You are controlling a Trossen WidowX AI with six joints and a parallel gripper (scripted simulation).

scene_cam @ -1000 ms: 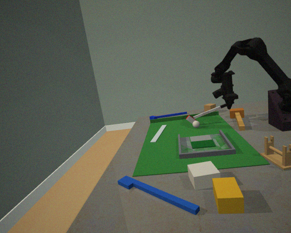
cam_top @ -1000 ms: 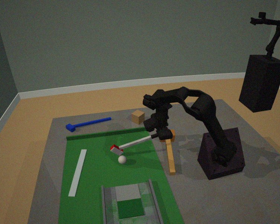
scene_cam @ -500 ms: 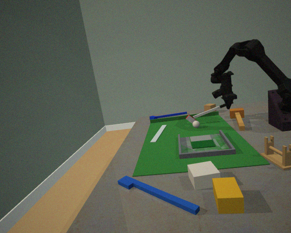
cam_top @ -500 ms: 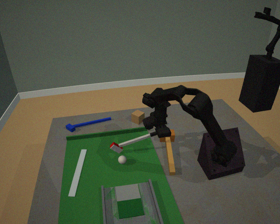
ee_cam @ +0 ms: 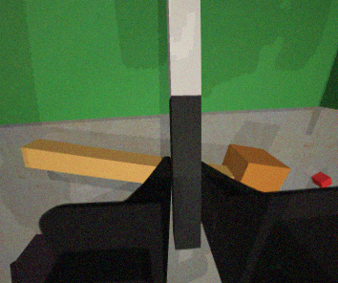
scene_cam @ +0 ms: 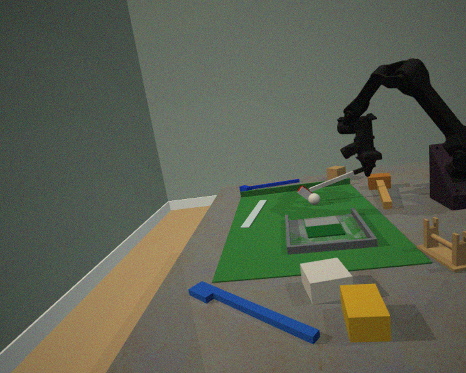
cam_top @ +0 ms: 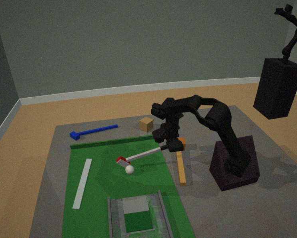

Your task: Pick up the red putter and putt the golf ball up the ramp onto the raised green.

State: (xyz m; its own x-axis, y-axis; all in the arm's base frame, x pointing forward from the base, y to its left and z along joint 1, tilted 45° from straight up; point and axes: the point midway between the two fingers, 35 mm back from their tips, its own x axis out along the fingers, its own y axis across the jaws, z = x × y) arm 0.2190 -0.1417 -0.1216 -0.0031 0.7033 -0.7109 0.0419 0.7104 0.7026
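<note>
Right now the red putter is 120 mm ahead of my gripper tip and 10 mm below it. The rest, counted from my gripper tip: tan cube 310 mm to the right, 50 mm below, 50 mm ahead; then green mat 260 mm ahead, 160 mm to the left, 70 mm below; then white golf ball 200 mm ahead, 50 mm below, 30 mm to the left.
</note>
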